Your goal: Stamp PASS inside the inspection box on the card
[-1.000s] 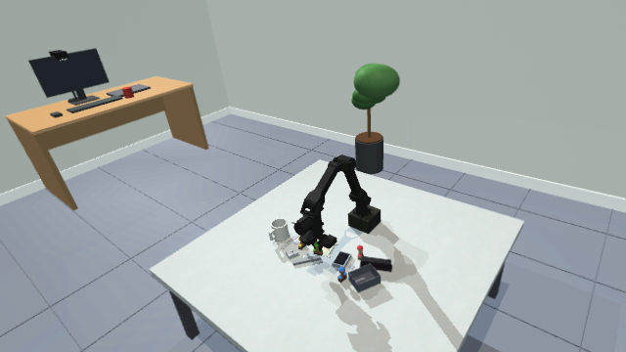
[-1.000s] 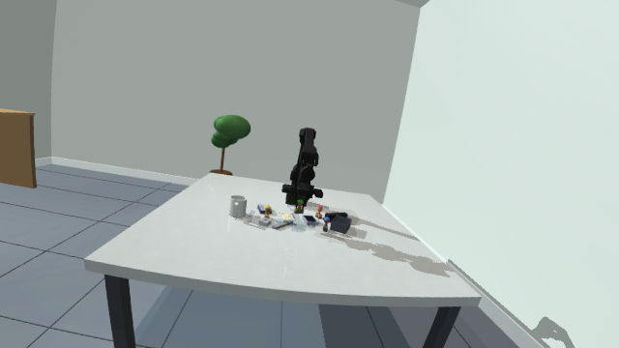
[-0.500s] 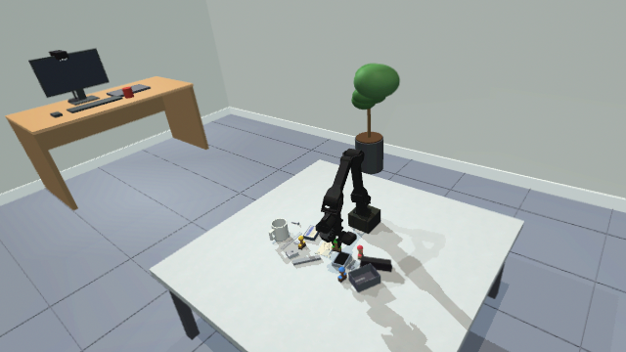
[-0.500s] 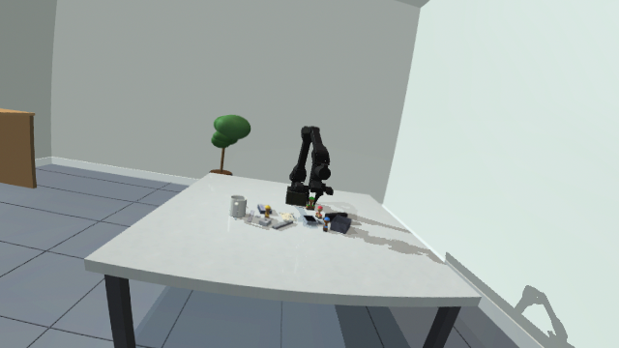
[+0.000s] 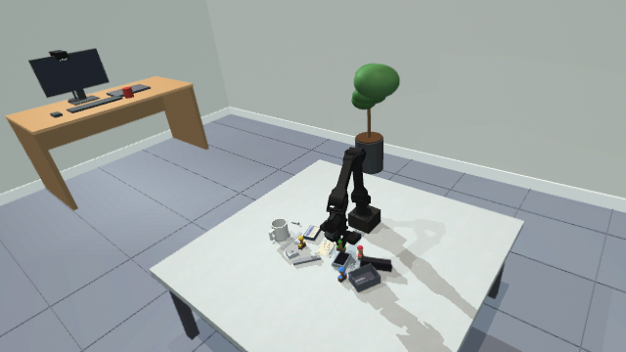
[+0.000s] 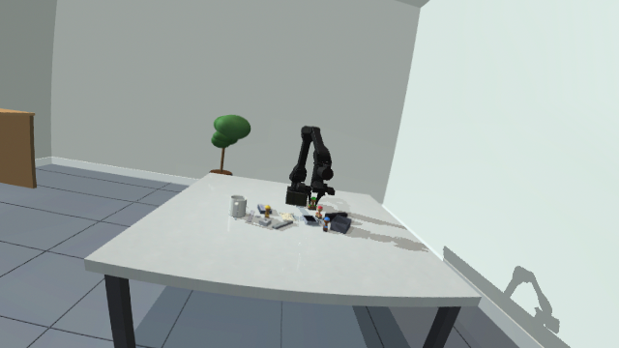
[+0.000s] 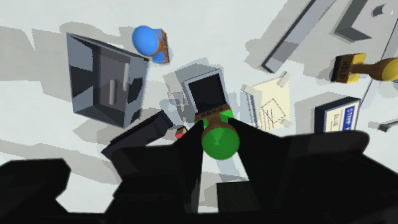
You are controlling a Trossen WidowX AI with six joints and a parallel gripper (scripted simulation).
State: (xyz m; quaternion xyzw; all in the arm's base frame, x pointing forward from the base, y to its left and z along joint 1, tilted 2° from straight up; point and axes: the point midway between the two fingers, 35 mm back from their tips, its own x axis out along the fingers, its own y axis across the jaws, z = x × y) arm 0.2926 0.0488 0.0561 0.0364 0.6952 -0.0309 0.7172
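Now: the ink pad 8 cm below my gripper tip. From my gripper tip the other things lie so: red-knobbed stamp: 7 cm below, 7 cm behind, 6 cm to the left; card: 11 cm to the right, 9 cm below, 4 cm behind; blue-knobbed stamp: 9 cm ahead, 7 cm below, 6 cm to the left.
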